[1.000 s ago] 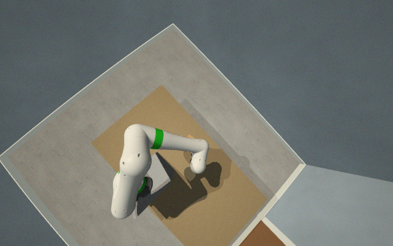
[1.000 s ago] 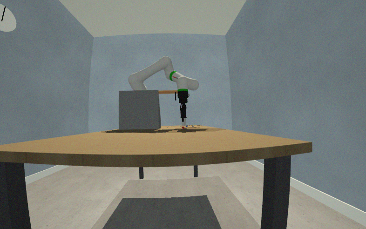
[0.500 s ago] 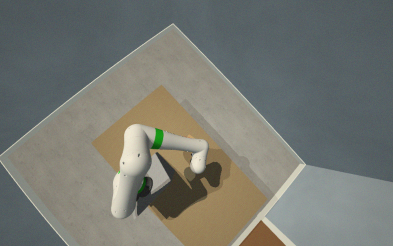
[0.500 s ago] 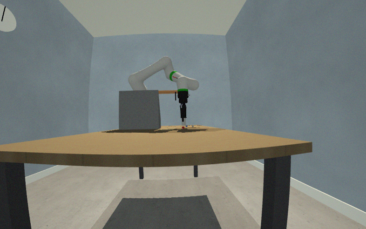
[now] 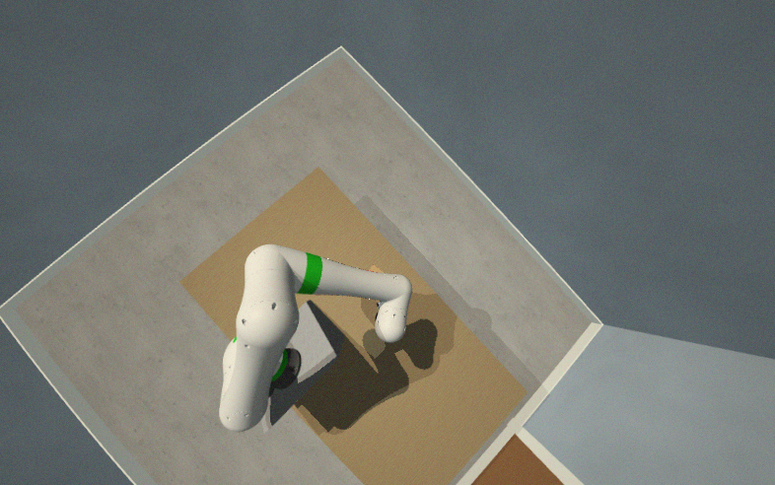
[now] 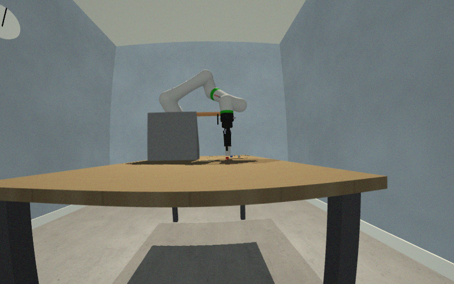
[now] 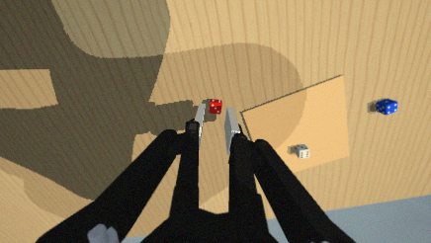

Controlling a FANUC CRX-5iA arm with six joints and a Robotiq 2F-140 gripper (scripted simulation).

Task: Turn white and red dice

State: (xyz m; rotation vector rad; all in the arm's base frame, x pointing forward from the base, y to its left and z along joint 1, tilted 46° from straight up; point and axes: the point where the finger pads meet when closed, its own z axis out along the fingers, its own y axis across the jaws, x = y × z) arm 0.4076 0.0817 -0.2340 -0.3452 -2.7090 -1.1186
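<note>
Right now my hand is 5 cm above the red die and 1 cm past it. From my hand the other things lie so: blue die 24 cm to the left, 5 cm below, 3 cm ahead; white die 12 cm to the left, 9 cm ahead, 4 cm below; tan mat 12 cm to the left, 6 cm ahead, 5 cm below.
</note>
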